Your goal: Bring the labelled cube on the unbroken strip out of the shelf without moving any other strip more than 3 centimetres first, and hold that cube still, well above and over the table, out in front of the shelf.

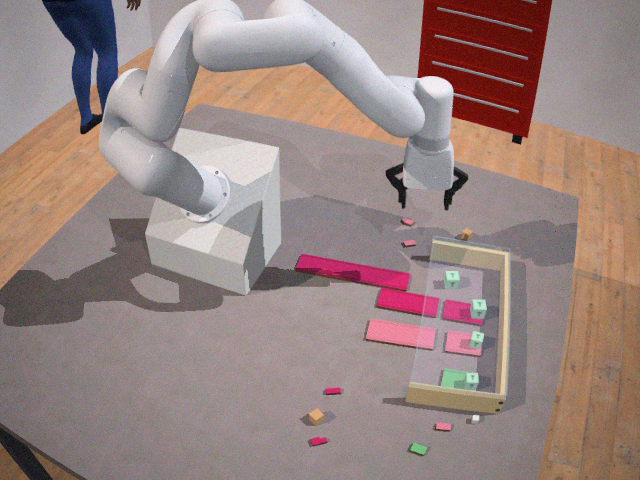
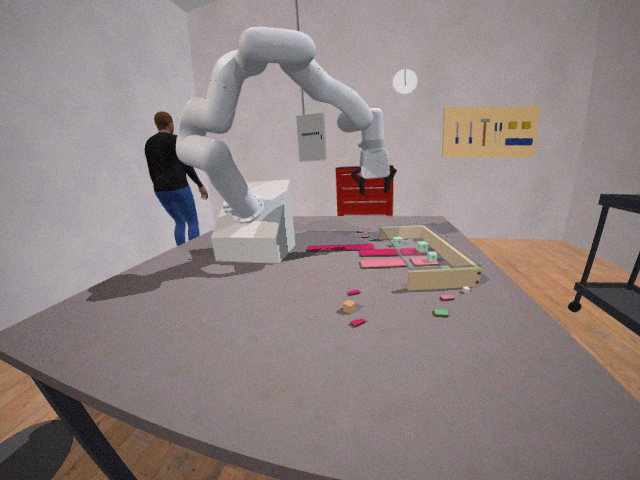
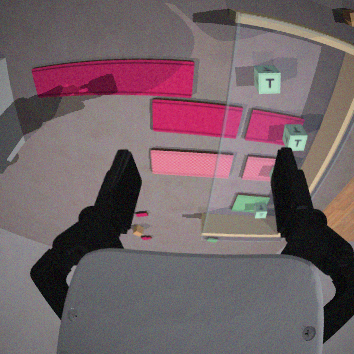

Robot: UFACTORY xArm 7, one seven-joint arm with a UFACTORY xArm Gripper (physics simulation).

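Observation:
The low shelf (image 1: 505,330) (image 2: 439,279) (image 3: 240,231) has wooden walls, a clear top and an open front facing the arm's base. Under its top, one T cube (image 1: 451,279) (image 3: 269,81) sits on no strip. Another T cube (image 1: 478,308) is on a short crimson piece (image 1: 454,311), split by a gap from a crimson strip (image 1: 407,302) in front. A third cube (image 1: 476,339) is on a pink piece (image 1: 454,342), likewise apart from a pink strip (image 1: 400,333). A fourth (image 1: 471,380) is on a green piece (image 1: 450,378). A long crimson strip (image 1: 353,271) (image 3: 115,78) lies outside. My gripper (image 1: 424,206) (image 2: 375,192) (image 3: 204,163) is open, empty, high above the table.
Small pink chips (image 1: 407,222) (image 1: 408,243) and a tan block (image 1: 466,234) lie near the shelf's far end. Another tan block (image 1: 316,416), crimson chips, a green chip (image 1: 418,448) and a white cube (image 1: 475,419) lie toward the near end. The arm's white base block (image 1: 206,242) stands left.

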